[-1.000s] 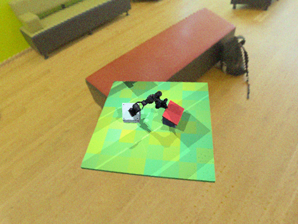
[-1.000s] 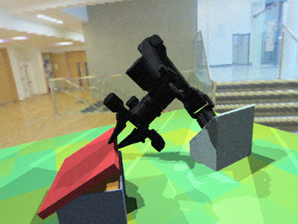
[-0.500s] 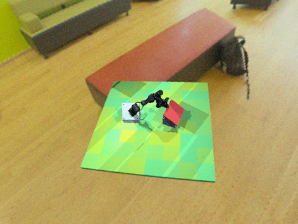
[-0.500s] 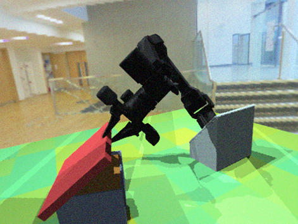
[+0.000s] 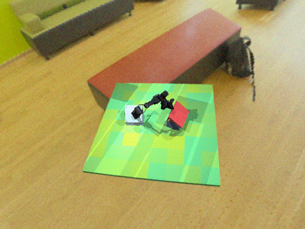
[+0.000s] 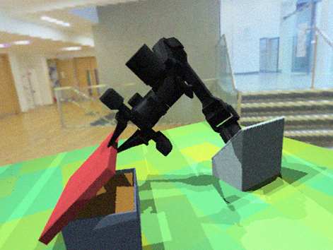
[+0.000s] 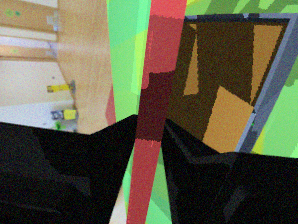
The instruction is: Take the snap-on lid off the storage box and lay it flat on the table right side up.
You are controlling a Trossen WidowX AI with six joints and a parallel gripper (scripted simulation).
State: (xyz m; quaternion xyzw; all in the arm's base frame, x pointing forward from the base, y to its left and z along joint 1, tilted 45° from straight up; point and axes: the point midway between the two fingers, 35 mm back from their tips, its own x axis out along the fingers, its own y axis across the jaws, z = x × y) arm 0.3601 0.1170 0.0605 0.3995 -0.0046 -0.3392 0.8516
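Right now my gripper tip is 6 cm short of the red lid, 2 cm to the left of it and 5 cm above it. From my gripper tip the other things lie so: storage box 3 cm ahead, 1 cm to the right, 15 cm below.
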